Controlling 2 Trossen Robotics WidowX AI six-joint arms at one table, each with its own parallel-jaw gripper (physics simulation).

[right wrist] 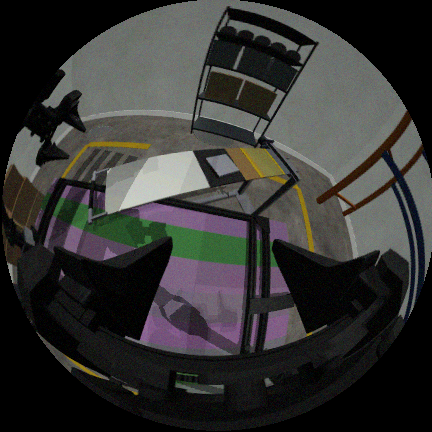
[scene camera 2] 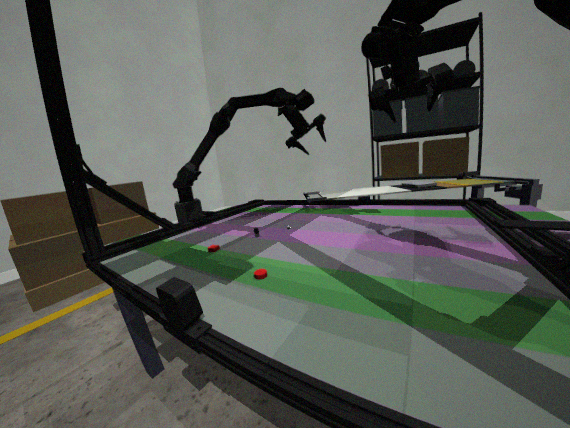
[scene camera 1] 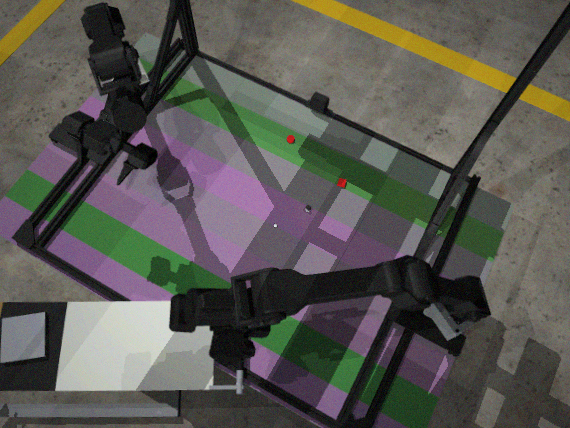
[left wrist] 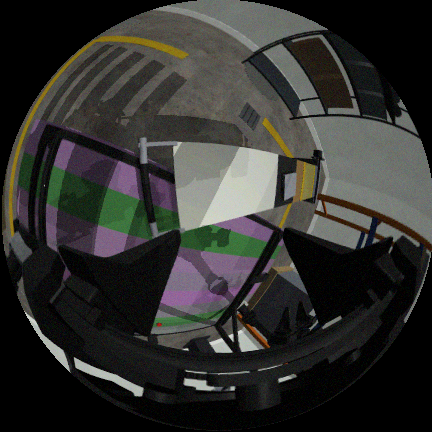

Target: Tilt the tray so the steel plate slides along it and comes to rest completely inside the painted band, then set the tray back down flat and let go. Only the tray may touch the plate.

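Observation:
The long tray (scene camera 1: 110, 345) (scene camera 2: 370, 191) (left wrist: 225, 185) (right wrist: 160, 180) lies beside the table's edge, with a bar handle (left wrist: 148, 195) (right wrist: 91, 200) at its near end. The grey steel plate (scene camera 1: 22, 337) (left wrist: 290, 185) (right wrist: 222, 165) lies on the tray's black patch. Beyond it is a brown strip, then a yellow band (left wrist: 307, 181) (right wrist: 262, 162); the plate is outside the yellow. My left gripper (scene camera 2: 316, 146) (left wrist: 232, 234) (right wrist: 75, 144) is open and empty, raised above the handle end; its fingertips are hidden in scene camera 1. My right gripper (scene camera 2: 412, 114) (right wrist: 223, 243) is open and empty, high above the table.
Two red pieces (scene camera 1: 290, 139) (scene camera 1: 341, 183) and small black (scene camera 1: 308, 208) and white (scene camera 1: 275, 225) objects lie on the striped table. Black frame bars border it, with uprights at its corners. A shelf rack (scene camera 2: 450, 37) (right wrist: 225, 131) stands behind. Shadows cross the table and tray.

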